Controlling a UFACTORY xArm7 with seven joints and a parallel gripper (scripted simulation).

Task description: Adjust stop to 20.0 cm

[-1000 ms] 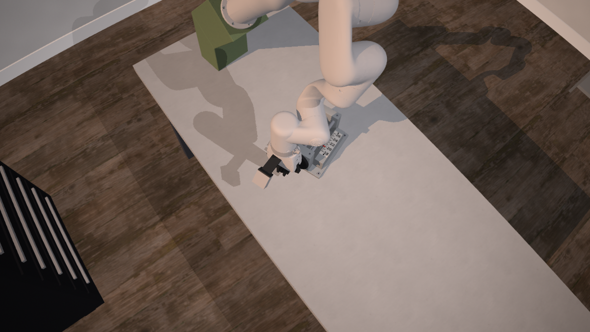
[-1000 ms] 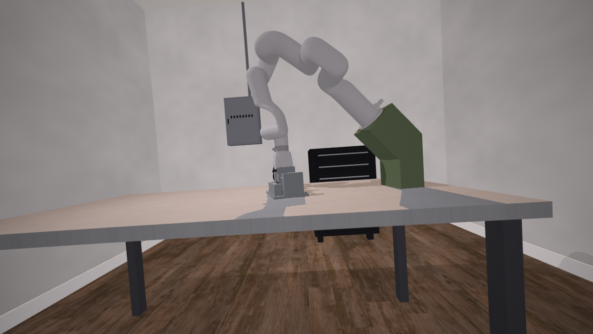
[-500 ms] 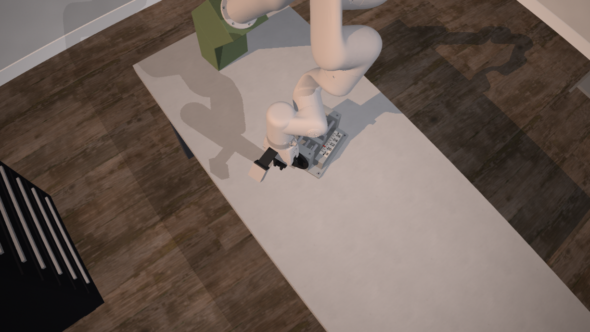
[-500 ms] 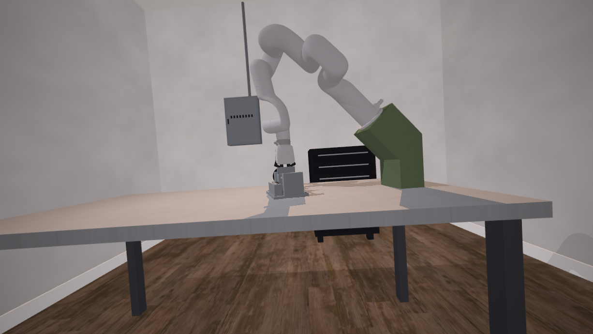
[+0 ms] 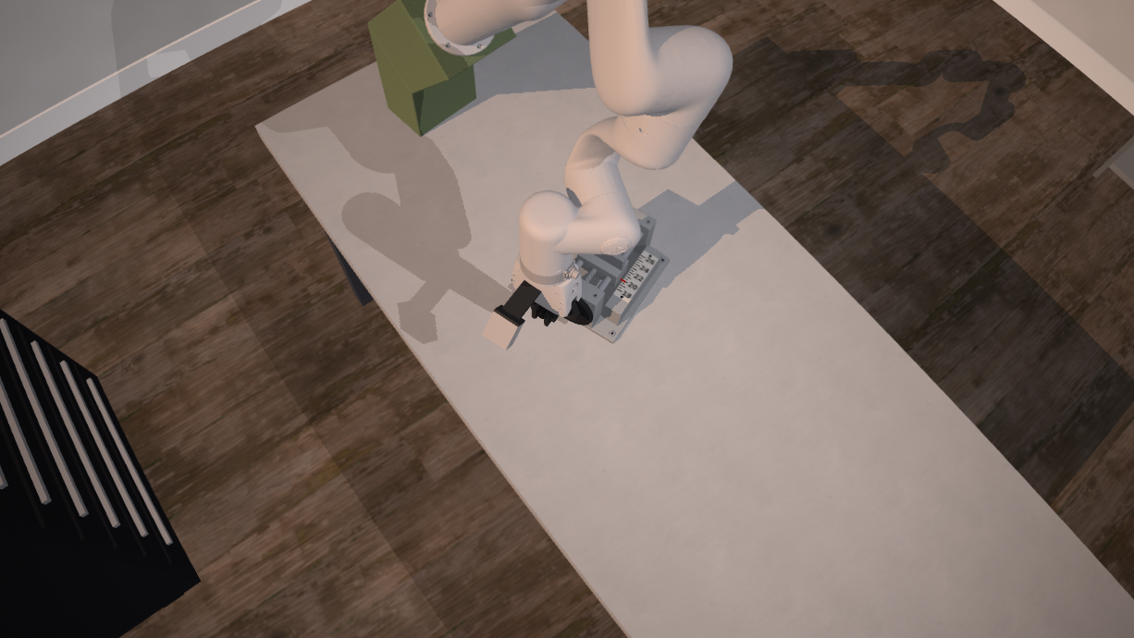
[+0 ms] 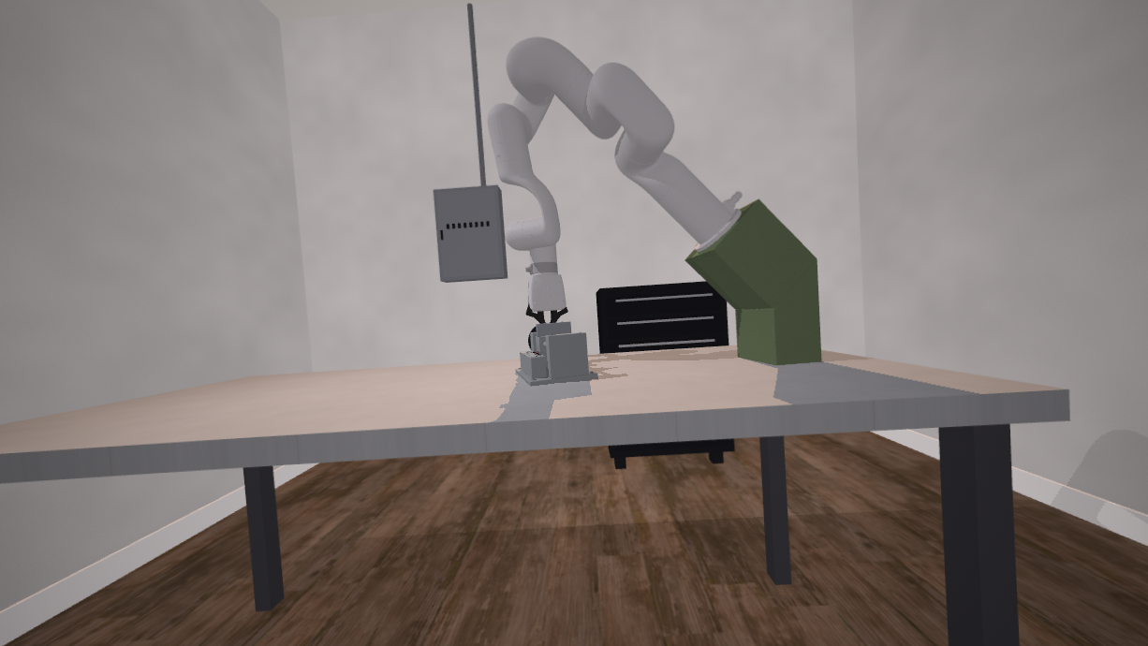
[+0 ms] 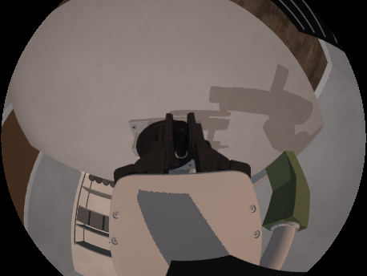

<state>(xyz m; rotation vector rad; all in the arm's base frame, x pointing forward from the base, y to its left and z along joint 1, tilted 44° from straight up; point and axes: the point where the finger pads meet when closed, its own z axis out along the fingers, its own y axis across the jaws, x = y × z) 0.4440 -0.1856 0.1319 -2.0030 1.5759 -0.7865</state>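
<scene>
Now: the black handwheel 20 mm to the left of my hand and 10 mm below it. Round my hand: handwheel knob (10 mm to the left); grey stop block (140 mm to the left, 10 mm below).
</scene>
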